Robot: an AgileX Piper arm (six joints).
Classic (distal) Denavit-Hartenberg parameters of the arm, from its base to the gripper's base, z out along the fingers. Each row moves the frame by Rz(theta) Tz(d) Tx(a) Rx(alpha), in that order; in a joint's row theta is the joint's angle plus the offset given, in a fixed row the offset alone. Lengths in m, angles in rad.
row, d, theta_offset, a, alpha
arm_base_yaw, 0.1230, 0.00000, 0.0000, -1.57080
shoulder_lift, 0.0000, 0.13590, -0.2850, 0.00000
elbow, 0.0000, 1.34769, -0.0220, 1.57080
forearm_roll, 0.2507, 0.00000, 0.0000, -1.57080
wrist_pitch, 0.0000, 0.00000, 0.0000, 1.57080
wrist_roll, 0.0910, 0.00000, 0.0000, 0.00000
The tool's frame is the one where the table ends.
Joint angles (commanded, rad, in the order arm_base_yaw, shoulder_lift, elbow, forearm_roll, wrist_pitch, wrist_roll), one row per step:
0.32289, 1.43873, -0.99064, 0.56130, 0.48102, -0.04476
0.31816, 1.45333, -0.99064, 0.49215, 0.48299, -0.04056
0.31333, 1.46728, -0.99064, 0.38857, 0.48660, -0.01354
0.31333, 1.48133, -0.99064, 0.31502, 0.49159, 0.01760
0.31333, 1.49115, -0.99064, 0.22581, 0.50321, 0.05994
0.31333, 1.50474, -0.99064, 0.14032, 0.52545, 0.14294
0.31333, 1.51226, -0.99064, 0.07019, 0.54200, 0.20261
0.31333, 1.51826, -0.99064, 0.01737, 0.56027, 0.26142
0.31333, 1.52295, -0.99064, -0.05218, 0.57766, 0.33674
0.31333, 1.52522, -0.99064, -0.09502, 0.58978, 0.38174
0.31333, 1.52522, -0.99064, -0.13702, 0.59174, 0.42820
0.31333, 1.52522, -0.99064, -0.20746, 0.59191, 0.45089
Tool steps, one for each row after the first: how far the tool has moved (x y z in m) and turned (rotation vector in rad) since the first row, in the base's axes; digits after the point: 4 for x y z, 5 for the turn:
0.0028, -0.0032, -0.0059, -0.06362, -0.00291, 0.01817
0.0056, -0.0079, -0.0122, -0.14439, -0.00531, 0.03397
0.0076, -0.0102, -0.0178, -0.19639, 0.00317, 0.04140
0.0088, -0.0135, -0.0224, -0.25594, 0.01225, 0.04778
0.0097, -0.0168, -0.0284, -0.29362, 0.04908, 0.02430
0.0103, -0.0199, -0.0319, -0.32884, 0.06901, 0.00802
0.0103, -0.0224, -0.0348, -0.35015, 0.09292, -0.01528
0.0107, -0.0259, -0.0370, -0.37713, 0.11189, -0.04828
0.0108, -0.0282, -0.0381, -0.39507, 0.12239, -0.06861
0.0114, -0.0302, -0.0380, -0.40681, 0.12100, -0.09212
0.0127, -0.0335, -0.0375, -0.45521, 0.09898, -0.08793

